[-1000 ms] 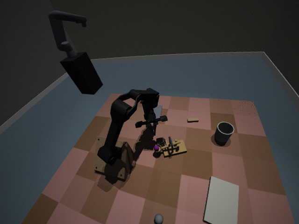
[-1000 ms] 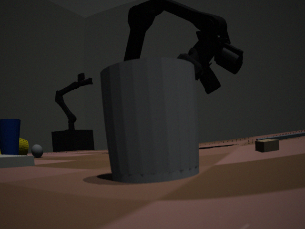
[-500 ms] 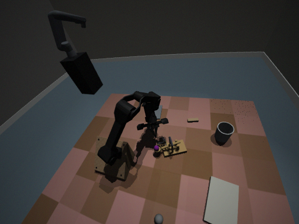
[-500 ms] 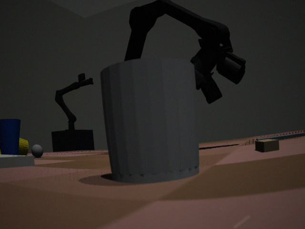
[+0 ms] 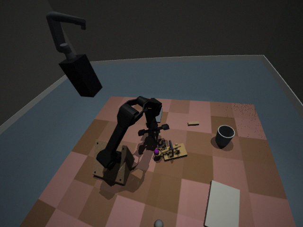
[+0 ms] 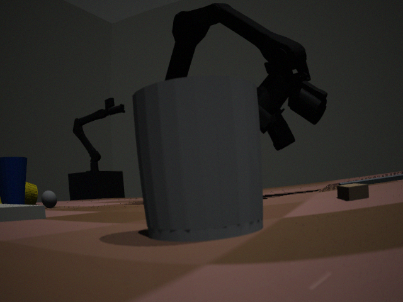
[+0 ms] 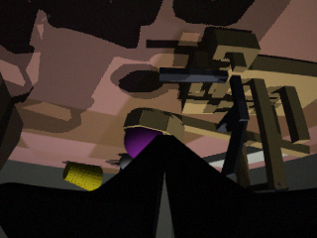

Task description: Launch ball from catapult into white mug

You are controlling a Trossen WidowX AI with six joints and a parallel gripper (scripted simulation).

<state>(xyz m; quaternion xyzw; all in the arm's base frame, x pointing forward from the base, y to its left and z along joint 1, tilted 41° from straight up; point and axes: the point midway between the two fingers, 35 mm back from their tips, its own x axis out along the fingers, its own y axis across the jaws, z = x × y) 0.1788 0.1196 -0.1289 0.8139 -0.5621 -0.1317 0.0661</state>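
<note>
Right now the purple ball is 50 mm to the right of my gripper tip, 10 mm below it and 10 mm ahead of it. The rest, counted from my gripper tip: grey plate (290 mm to the left, 90 mm behind, 70 mm below); wooden catapult (70 mm ahead, 20 mm below, 10 mm to the right); tan block (250 mm to the left, 200 mm ahead, 70 mm below).
</note>
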